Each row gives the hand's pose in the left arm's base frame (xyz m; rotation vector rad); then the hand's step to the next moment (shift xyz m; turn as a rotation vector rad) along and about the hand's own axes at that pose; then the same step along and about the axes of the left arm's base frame.
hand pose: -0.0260 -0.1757 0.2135 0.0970 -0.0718 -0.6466
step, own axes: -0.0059 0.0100 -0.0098 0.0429 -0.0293 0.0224
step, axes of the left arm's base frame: 0.0022 0.0122 -0.0088 0.0145 -0.0507 0.0205
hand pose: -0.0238 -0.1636 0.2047 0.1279 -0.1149 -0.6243
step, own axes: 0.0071 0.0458 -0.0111 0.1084 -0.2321 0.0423
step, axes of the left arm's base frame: 0.0336 0.0336 -0.0034 -0.0522 -0.2540 0.0134
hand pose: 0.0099 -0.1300 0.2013 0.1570 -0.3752 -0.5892
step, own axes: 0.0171 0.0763 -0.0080 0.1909 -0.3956 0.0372
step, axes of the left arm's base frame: 0.0553 0.0533 0.0168 -0.0707 -0.4351 -0.0074
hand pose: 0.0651 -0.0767 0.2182 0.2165 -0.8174 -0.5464
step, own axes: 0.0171 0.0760 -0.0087 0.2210 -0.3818 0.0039
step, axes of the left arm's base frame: 0.0446 0.0545 0.0344 -0.0241 -0.4405 -0.0054
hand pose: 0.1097 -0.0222 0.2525 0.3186 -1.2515 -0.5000
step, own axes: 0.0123 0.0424 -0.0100 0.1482 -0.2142 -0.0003
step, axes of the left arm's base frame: 0.0202 0.0292 0.0280 -0.0056 -0.2599 0.0161
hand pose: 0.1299 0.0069 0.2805 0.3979 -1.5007 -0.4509
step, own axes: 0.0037 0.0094 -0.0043 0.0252 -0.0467 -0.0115
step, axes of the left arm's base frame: 0.0047 0.0060 0.0079 0.0101 -0.0533 -0.0030
